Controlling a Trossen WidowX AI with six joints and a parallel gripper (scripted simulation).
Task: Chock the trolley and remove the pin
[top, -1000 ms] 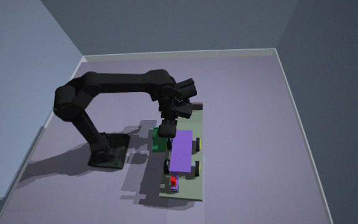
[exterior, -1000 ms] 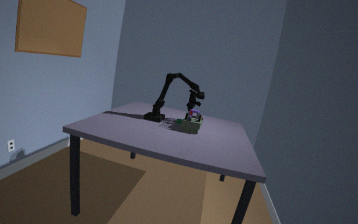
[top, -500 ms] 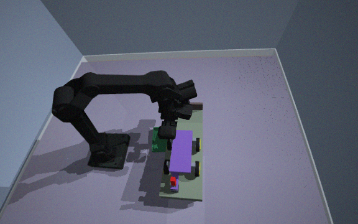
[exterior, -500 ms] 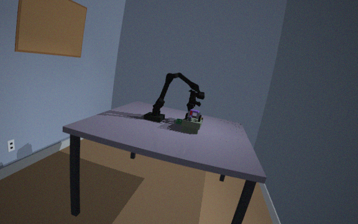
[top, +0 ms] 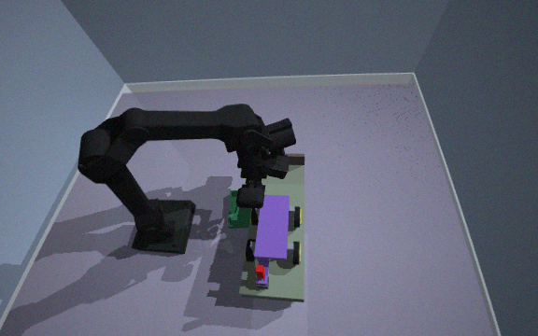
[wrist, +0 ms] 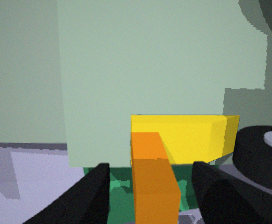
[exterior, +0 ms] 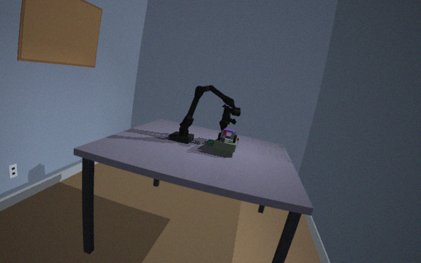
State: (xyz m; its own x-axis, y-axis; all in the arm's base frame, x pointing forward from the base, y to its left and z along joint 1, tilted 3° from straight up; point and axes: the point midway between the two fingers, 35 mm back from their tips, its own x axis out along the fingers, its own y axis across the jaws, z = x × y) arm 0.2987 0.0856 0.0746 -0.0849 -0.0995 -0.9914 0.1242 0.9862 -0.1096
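Now: the red-headed stop pin 1 cm ahead of my gripper tip, 23 cm to the right of it and 4 cm above it. Round my gripper tip: purple trolley 4 cm ahead, 13 cm to the right, 2 cm above; green tray 7 cm behind, 2 cm to the right, 10 cm below; pale green ramp 4 cm ahead, 12 cm to the right, 5 cm below.
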